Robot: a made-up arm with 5 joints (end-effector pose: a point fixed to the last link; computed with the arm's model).
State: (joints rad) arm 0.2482 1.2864 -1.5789 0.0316 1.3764
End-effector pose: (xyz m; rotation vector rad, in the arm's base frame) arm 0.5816 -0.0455 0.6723 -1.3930 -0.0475 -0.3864
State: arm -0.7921 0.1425 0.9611 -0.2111 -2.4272
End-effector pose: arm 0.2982 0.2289 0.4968 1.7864 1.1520 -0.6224
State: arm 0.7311 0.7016 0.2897 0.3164 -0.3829
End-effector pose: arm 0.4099 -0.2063 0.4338 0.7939 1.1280 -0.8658
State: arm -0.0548 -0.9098 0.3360 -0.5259 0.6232
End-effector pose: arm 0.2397 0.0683 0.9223 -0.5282 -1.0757 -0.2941
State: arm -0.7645 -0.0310 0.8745 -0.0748 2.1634
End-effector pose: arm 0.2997 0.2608 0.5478 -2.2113 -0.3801 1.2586
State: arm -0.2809 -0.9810 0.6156 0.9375 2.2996
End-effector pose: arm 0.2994 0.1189 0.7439 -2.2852 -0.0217 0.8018
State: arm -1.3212 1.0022 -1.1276 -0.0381 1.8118
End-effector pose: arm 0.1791 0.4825 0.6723 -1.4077 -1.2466 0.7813
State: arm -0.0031 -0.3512 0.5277 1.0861 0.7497
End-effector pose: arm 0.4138 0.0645 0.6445 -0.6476 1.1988 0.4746
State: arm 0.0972 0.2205 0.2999 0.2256 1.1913
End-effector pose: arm 0.5111 0.0307 0.5915 -1.0961 0.7060 0.3604
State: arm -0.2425 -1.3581 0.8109 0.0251 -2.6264
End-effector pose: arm 0.2499 0.0732 0.8197 2.5949 0.1324 0.7699
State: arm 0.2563 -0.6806 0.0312 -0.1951 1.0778
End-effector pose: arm 0.3061 0.0208 0.9381 -1.1130 -0.6317 -0.6746
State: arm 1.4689 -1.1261 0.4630 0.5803 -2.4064
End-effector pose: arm 0.1633 -0.1518 0.8300 1.8174 -1.6944 -0.5648
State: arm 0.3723 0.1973 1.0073 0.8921 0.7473
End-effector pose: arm 0.3229 -0.0117 0.4556 -0.0713 1.9859 0.5403
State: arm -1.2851 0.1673 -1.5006 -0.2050 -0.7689
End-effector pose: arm 0.1331 0.1472 0.9863 1.5397 -0.9071 1.5547
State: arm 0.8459 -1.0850 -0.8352 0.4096 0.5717
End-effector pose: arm 0.0539 0.1612 0.9609 -1.0786 -1.2162 -1.0924
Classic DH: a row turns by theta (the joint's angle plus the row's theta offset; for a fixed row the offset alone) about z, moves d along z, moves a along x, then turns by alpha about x. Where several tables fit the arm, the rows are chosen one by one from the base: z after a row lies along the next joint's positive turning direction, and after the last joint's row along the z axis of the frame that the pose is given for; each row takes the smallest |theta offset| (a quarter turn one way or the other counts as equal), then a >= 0, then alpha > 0; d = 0 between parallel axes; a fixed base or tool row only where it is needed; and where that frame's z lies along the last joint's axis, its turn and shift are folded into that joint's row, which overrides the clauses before.
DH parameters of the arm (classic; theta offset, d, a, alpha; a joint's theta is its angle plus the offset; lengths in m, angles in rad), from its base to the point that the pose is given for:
base (fixed): 0.0831 0 0.1204 3.1416
joint 1: 0.0831 -0.58 0.05 1.5708
joint 2: -1.1903 0 0.1616 0
joint 3: 1.1348 0 0.1803 0
joint 4: -1.5153 0.04 0.02 1.5708
joint 5: 1.5708 -0.09 0 1.5708
tool (fixed): -1.5708 0.02 0 0

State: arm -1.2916 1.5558 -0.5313 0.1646 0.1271
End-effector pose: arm 0.1820 0.3807 0.3049 -0.8636 0.9465 1.2003
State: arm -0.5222 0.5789 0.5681 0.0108 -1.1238
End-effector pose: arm 0.3932 0.1925 0.4418 0.6780 1.2247 -0.2150
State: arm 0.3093 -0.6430 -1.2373 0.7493 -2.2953
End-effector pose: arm 0.1047 0.0412 0.9888 1.8235 -0.8430 1.0772
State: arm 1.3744 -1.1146 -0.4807 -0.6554 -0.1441
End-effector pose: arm 0.1251 0.1743 0.9247 -1.4012 -1.8327 -0.5697
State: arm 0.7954 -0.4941 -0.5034 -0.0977 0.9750
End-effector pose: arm 0.2544 -0.0464 0.9915 -1.2672 -0.6238 -1.1980
